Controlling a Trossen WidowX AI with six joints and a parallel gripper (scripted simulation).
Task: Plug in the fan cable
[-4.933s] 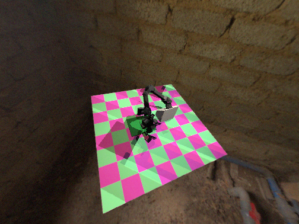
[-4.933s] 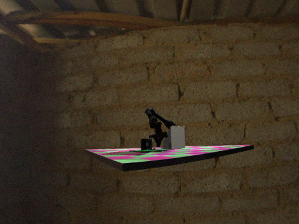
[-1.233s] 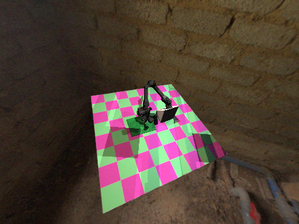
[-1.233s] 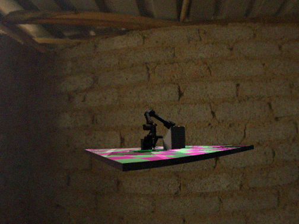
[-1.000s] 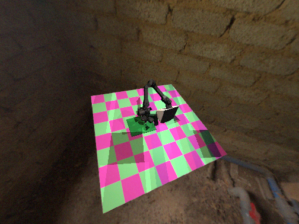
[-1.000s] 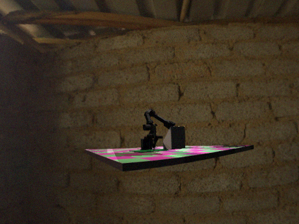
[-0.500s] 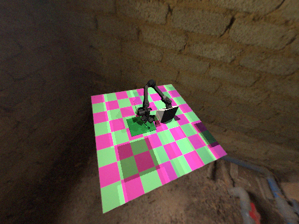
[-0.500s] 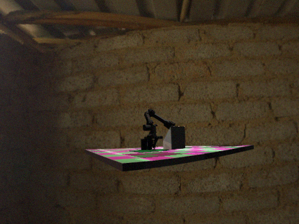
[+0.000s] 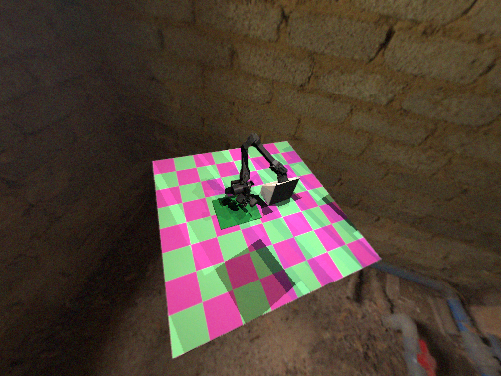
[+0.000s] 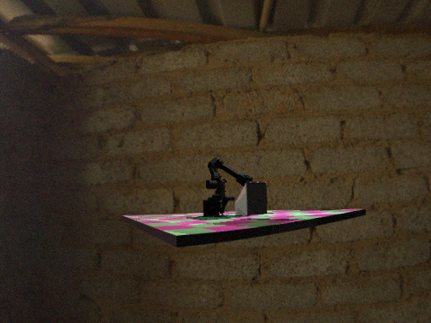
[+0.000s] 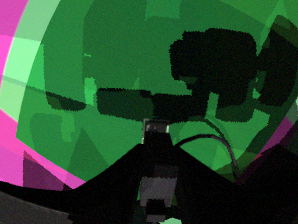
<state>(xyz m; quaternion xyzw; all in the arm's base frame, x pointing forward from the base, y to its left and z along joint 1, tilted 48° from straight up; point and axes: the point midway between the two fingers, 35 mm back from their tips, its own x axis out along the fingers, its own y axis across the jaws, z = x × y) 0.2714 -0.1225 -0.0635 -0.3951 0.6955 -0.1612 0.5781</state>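
Now: gripper tip 60 mm short of the green board and 50 mm above it. Round my gripper tip: dark plug (10 mm behind, 10 mm above); then black fan (20 mm behind, 140 mm to the right, 20 mm above).
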